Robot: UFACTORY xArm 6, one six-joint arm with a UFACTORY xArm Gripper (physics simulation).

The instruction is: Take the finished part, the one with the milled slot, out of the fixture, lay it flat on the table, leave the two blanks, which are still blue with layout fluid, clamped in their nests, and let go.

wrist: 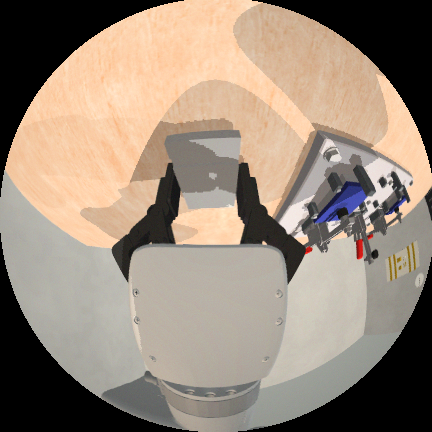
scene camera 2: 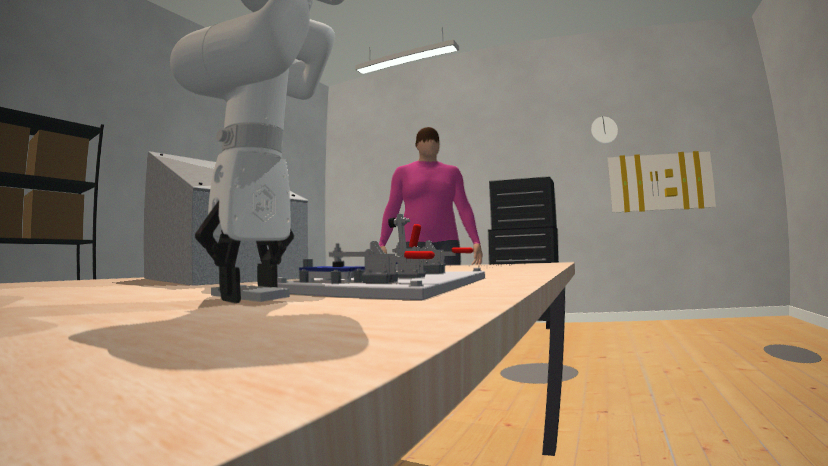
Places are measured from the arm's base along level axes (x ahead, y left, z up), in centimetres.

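Pixels of known places: gripper, fingertip midpoint: [wrist: 207, 171] [scene camera 2: 250, 299].
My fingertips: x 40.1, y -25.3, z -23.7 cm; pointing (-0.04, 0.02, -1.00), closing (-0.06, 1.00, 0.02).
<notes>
Behind a point stands the place of what it marks.
The finished part, a flat grey plate [scene camera 2: 267, 294] @(x 44.7, y -26.1, z -22.7 cm) [wrist: 210, 150] @(x 36.6, y -25.3, z -22.3 cm), is level between the fingers of my gripper [scene camera 2: 249, 288] @(x 40.1, y -25.3, z -23.7 cm) [wrist: 207, 171] @(x 40.1, y -25.3, z -23.7 cm). My gripper is shut on its two sides, very low over the table [scene camera 2: 173, 301] @(x 34.0, y -32.9, z -23.9 cm) [wrist: 125, 95] @(x 32.3, y -31.2, z -23.9 cm); whether the part touches the wood cannot be told. The milled slot cannot be made out clearly. The fixture [scene camera 2: 376, 290] @(x 51.1, y -14.4, z -22.9 cm) [wrist: 306, 175] @(x 38.3, y -16.2, z -22.5 cm) is beside the part, to the right in both views. One blue blank [scene camera 2: 333, 268] @(x 42.3, y -12.1, z -20.4 cm) [wrist: 346, 199] @(x 38.4, y -10.8, z -20.3 cm) sits in its nest under a clamp; the other blue blank [wrist: 398, 205] @(x 36.5, y 12.5, z -19.8 cm) is further along the fixture in the wrist view.
Toggle clamps with red handles [scene camera 2: 419, 254] [wrist: 359, 248] rise from the fixture; one clamp arm [scene camera 2: 400, 234] stands upright. A large grey box [scene camera 2: 168, 231] @(x 0.7, y -18.6, z -13.5 cm) is behind the arm at the left. A person in a pink top [scene camera 2: 428, 196] stands behind the table.
</notes>
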